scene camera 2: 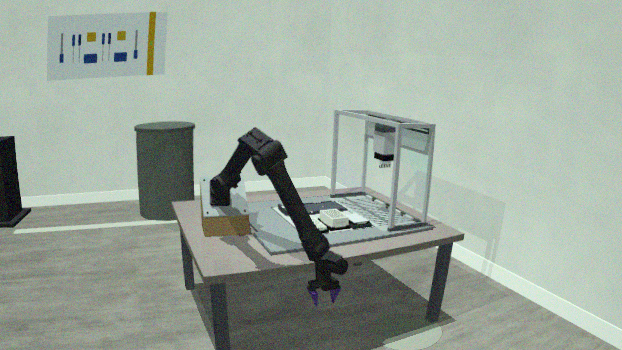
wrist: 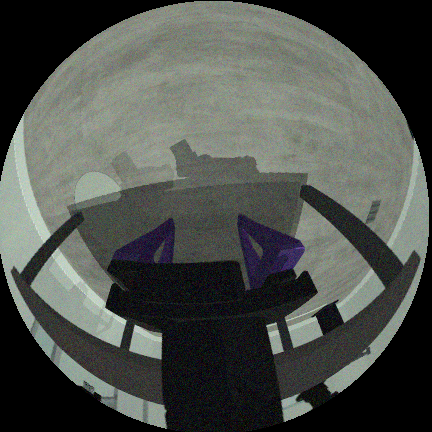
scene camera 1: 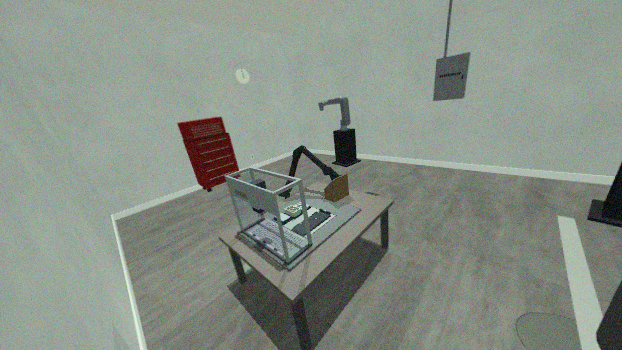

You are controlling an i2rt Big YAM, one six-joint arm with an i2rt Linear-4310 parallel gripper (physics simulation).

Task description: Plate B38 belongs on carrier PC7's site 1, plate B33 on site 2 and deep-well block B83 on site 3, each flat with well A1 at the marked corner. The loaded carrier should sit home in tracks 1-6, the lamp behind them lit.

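Places are measured from the arm's base along level axes (x ahead, y right, z down), in metres.
Pixels of known places: gripper, fingertip midpoint: (scene camera 2: 324, 304) (wrist: 205, 220); arm's base, link origin: (scene camera 2: 219, 193) (scene camera 1: 337, 180).
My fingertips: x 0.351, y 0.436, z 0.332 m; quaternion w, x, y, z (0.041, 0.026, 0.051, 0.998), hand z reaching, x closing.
Note:
For each thing: its top centre in the pictures, then the offset to it from my fingertips. Level surfaces: height alone.
- white deep-well block, top centre: (scene camera 2: 334, 213) (scene camera 1: 292, 208) dz -0.232, dx +0.154, dy -0.395 m
- low plate, top centre: (scene camera 2: 355, 217) dz -0.205, dx +0.260, dy -0.400 m
- long dark carrier, top centre: (scene camera 2: 312, 204) (scene camera 1: 311, 219) dz -0.209, dx +0.121, dy -0.625 m
- hanging head, top centre: (scene camera 2: 387, 131) dz -0.580, dx +0.470, dy -0.568 m
- table, surface height: dz -0.166 m
My gripper (scene camera 2: 324, 303) (wrist: 205, 220) is open and empty, its purple fingers apart. It hangs beyond the table's long edge, pointing down at the floor. In the second scene view a white deep-well block (scene camera 2: 334, 218) stands in a row between two low plates. One low plate (scene camera 2: 359, 218) is on its right; the other (scene camera 2: 320, 226) is partly hidden by my forearm. The block (scene camera 1: 294, 210) also shows in the first scene view. A long dark carrier (scene camera 1: 313, 222) (scene camera 2: 320, 206) lies flat beside this row, apart from the tracks. Labels, A1 corners and the lamp cannot be made out.
A framed machine (scene camera 1: 305, 215) (scene camera 2: 395, 180) with clear panels, a hanging head (scene camera 2: 384, 142) and a tracked deck (scene camera 1: 280, 239) stands at one end of the table (scene camera 1: 295, 287) (scene camera 2: 220, 265). My arm's wooden base (scene camera 1: 336, 188) (scene camera 2: 225, 226) stands at the other end. Table legs (wrist: 350, 227) flank the gripper in the wrist view.

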